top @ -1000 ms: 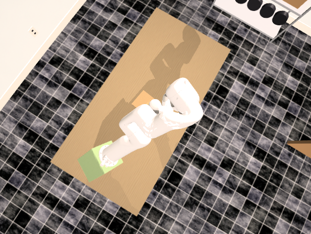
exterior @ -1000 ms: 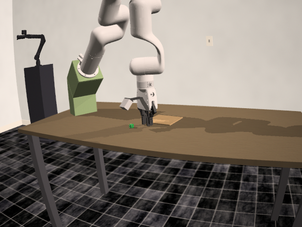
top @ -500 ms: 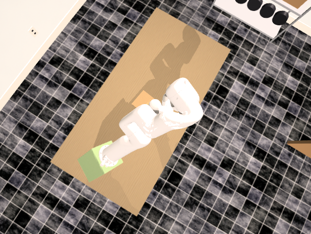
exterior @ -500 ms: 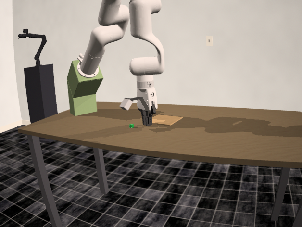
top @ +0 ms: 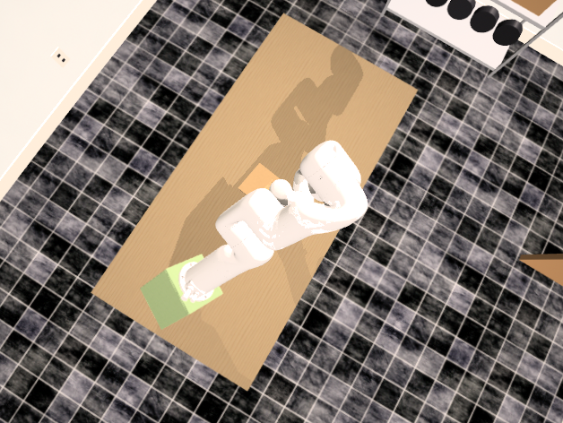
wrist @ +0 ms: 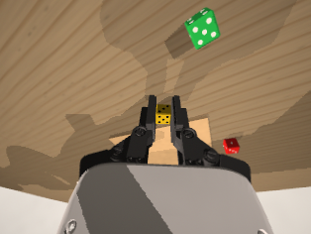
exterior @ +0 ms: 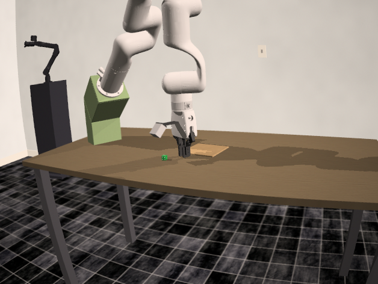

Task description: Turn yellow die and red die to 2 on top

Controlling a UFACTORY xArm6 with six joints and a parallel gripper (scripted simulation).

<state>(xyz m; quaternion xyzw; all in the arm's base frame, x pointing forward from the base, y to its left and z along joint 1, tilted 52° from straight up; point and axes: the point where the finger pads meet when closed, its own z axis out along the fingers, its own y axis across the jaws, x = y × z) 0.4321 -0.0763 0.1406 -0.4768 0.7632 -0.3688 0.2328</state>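
Now: the green die 6 cm behind my hand, 4 cm to the right of it and 1 cm below it. From my hand the other things lie so: red die 4 cm behind, 11 cm to the left, 1 cm below; tan mat 6 cm ahead, 9 cm to the left, 2 cm below; yellow die 1 cm to the left, 1 cm below.
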